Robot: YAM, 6 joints.
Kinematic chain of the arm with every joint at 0, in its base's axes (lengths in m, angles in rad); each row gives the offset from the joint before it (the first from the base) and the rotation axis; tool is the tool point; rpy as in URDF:
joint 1: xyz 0 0 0.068 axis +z
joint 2: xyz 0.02 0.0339 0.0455 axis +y
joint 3: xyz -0.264 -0.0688 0 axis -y
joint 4: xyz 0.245 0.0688 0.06 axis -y
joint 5: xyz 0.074 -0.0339 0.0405 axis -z
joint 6: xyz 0.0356 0 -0.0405 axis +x
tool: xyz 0 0 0 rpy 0 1.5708 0
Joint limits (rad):
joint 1: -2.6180..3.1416
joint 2: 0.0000..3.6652
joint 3: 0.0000..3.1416
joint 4: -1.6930..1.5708
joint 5: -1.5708..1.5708
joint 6: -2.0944..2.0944
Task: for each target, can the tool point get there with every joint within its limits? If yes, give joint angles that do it. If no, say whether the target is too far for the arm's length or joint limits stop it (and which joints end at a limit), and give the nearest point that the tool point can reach.
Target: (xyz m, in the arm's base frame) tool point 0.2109 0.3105 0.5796
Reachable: yes | joints -2.1464 0.7145 2.4931 0.7137 -0.2227 0.9022
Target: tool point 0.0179 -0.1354 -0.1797
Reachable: yes | joints -1.6657 3.0843 0.8728 0.0400 -1.0366 -1.2767
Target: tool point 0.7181 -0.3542 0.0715
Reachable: no: too far | nearest point 0.5784 -0.2853 0.0799 | short by 0.156 m
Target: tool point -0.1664 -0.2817 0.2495
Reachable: yes | joints -2.0215 1.7486 1.4007 -1.1341 0.8644 -1.7705
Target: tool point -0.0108 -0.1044 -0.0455
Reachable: yes | joints -1.7107 2.3948 0.3941 -0.1650 -0.1093 -1.0025
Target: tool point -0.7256 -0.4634 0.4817
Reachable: no: too far | nearest point -0.5000 -0.3193 0.3645 | short by 0.292 m
